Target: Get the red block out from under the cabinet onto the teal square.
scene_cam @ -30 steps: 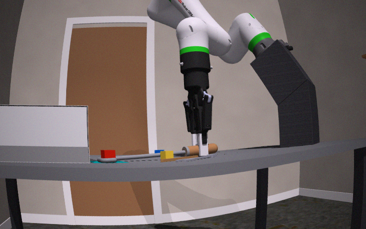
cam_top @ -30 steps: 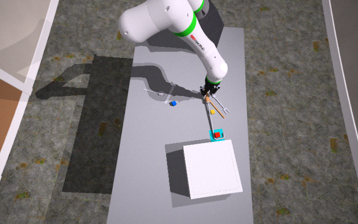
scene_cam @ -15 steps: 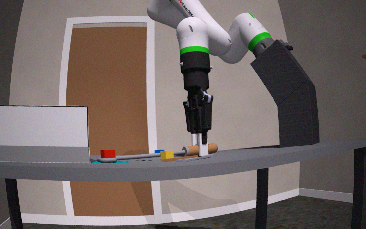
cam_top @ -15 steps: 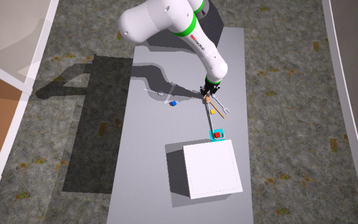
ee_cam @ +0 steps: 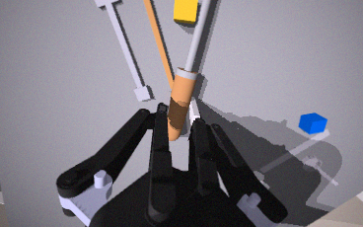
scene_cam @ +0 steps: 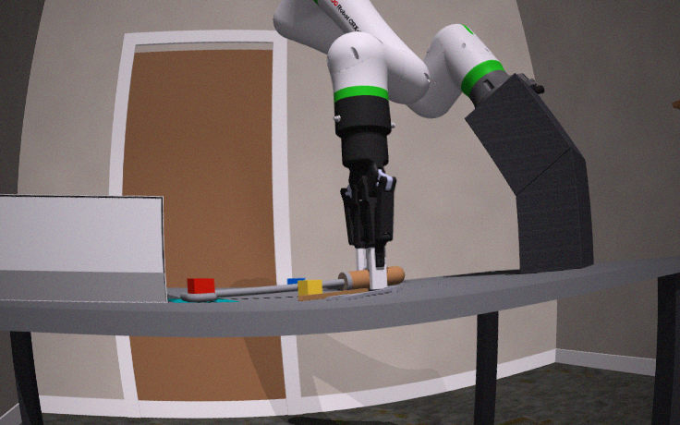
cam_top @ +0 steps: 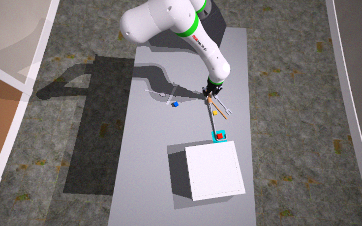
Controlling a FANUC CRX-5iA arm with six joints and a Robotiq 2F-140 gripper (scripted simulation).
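My gripper is now 80 mm short of the orange stick, 70 mm to the right of it and 30 mm above it. The rest, counted from my hand: long grey hook tool 120 mm ahead, 60 mm to the left, 20 mm below; yellow block 110 mm ahead, 40 mm to the left, 30 mm below; grey fork tool 40 mm ahead, 100 mm to the left, 30 mm below.
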